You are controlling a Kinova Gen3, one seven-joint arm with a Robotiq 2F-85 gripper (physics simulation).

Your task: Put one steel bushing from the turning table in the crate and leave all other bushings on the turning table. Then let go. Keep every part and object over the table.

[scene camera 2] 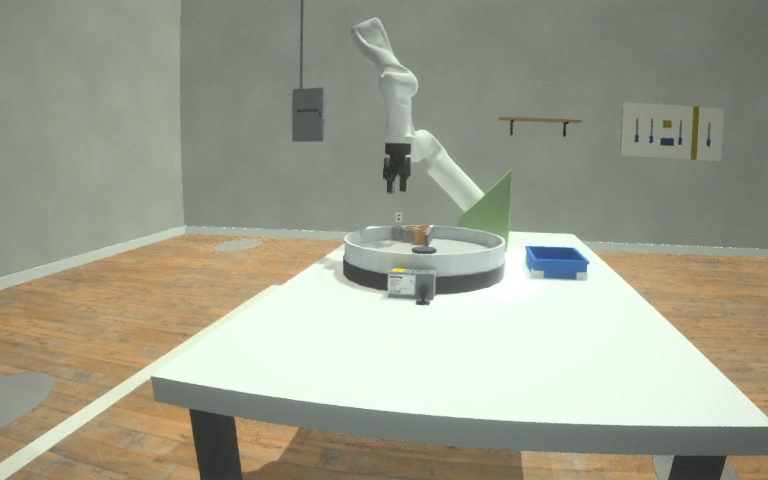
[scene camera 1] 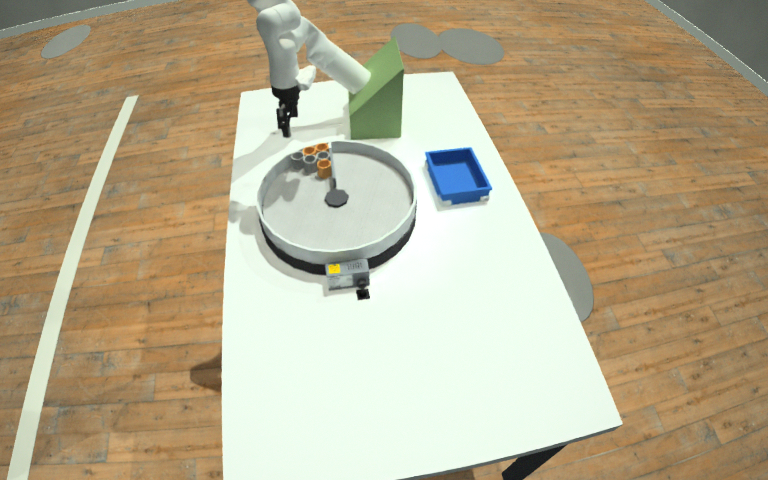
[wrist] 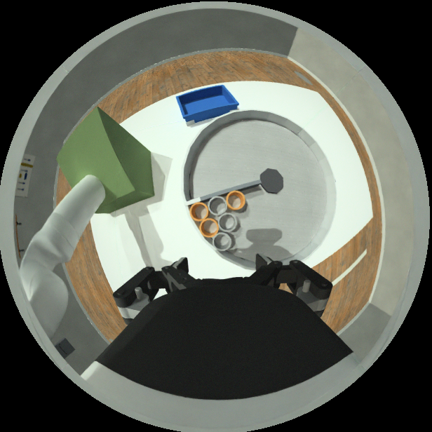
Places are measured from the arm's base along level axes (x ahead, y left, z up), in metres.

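Where they show: gripper, fingertip midpoint: (scene camera 2: 396, 192) (scene camera 1: 290, 126); arm's base at its link origin: (scene camera 2: 475, 203) (scene camera 1: 360, 82).
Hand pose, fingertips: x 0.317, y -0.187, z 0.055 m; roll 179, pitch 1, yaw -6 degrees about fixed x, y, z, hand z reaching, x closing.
Each offset is from my fingertips to the centre of the thing. "pt": to the spot under its first point.
Three grey steel bushings, one nearest the rim @(pt dx +0.020, dy +0.003, dz -0.123 m) (scene camera 1: 296, 165) (wrist: 222, 250), one in the middle (scene camera 1: 309, 168) and one against the divider bar, stand upright on the turning table (scene camera 1: 339, 253) (scene camera 2: 368, 259) (wrist: 330, 190). They are clustered with three orange bushings at its back left in scene view 1. The blue crate @(dx +0.026, dy +0.465, dz -0.168 m) (scene camera 1: 467, 195) (scene camera 2: 557, 267) (wrist: 212, 115) stands apart to the right of the turning table and shows no bushing inside. My gripper (scene camera 1: 285, 135) (scene camera 2: 396, 190) (wrist: 221, 263) is open and empty, pointing down, above and behind the cluster.
The orange bushings @(dx +0.041, dy +0.085, dz -0.121 m) (scene camera 1: 323, 170) (scene camera 2: 419, 235) are close beside the steel ones. A grey divider bar @(pt dx +0.066, dy +0.113, dz -0.102 m) (scene camera 1: 333, 169) (wrist: 225, 191) runs from the dark hub @(dx +0.144, dy +0.123, dz -0.136 m) (scene camera 1: 336, 198) (wrist: 271, 181) to the rim. A green wedge (scene camera 1: 386, 107) (scene camera 2: 492, 212) (wrist: 112, 160) stands at the arm's base. A grey box @(pt dx +0.398, dy +0.141, dz -0.157 m) (scene camera 1: 341, 280) (scene camera 2: 400, 285) sits in front.
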